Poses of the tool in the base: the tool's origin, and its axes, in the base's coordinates. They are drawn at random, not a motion.
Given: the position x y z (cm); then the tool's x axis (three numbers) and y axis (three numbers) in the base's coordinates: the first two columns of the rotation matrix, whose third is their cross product.
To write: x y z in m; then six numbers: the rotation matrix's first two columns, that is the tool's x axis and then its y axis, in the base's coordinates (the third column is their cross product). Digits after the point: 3 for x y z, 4 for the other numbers.
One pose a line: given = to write
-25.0, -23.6, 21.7, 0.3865, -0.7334, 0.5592, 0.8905, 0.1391, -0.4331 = -0.250, -0.236, 0.217, 0.3865, -0.7334, 0.5592, 0.8905, 0.1391, -0.4331
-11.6, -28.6, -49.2, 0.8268, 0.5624, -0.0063, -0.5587, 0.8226, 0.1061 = -0.116, -0.286, -0.492, 0.8268, 0.5624, -0.0063, -0.5587, 0.8226, 0.1061
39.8, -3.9, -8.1, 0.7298, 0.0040, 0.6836, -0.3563, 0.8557, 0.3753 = 0.398, -0.039, -0.081, 0.7298, 0.0040, 0.6836, -0.3563, 0.8557, 0.3753
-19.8, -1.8, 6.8, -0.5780, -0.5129, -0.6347, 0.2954, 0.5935, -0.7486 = -0.198, -0.018, 0.068, -0.5780, -0.5129, -0.6347, 0.2954, 0.5935, -0.7486
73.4, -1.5, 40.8, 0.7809, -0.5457, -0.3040, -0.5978, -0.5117, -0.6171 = 0.734, -0.015, 0.408, 0.7809, -0.5457, -0.3040, -0.5978, -0.5117, -0.6171
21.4, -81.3, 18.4, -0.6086, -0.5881, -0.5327, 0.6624, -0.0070, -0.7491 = 0.214, -0.813, 0.184, -0.6086, -0.5881, -0.5327, 0.6624, -0.0070, -0.7491
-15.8, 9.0, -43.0, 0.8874, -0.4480, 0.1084, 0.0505, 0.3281, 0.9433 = -0.158, 0.090, -0.430, 0.8874, -0.4480, 0.1084, 0.0505, 0.3281, 0.9433
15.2, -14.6, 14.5, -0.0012, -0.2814, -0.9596, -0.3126, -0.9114, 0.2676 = 0.152, -0.146, 0.145, -0.0012, -0.2814, -0.9596, -0.3126, -0.9114, 0.2676
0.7, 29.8, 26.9, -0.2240, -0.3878, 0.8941, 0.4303, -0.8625, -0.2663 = 0.007, 0.298, 0.269, -0.2240, -0.3878, 0.8941, 0.4303, -0.8625, -0.2663
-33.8, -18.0, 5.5, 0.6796, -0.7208, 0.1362, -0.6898, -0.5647, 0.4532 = -0.338, -0.180, 0.055, 0.6796, -0.7208, 0.1362, -0.6898, -0.5647, 0.4532
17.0, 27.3, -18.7, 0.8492, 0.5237, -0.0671, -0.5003, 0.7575, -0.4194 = 0.170, 0.273, -0.187, 0.8492, 0.5237, -0.0671, -0.5003, 0.7575, -0.4194
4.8, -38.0, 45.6, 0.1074, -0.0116, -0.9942, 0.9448, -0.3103, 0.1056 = 0.048, -0.380, 0.456, 0.1074, -0.0116, -0.9942, 0.9448, -0.3103, 0.1056
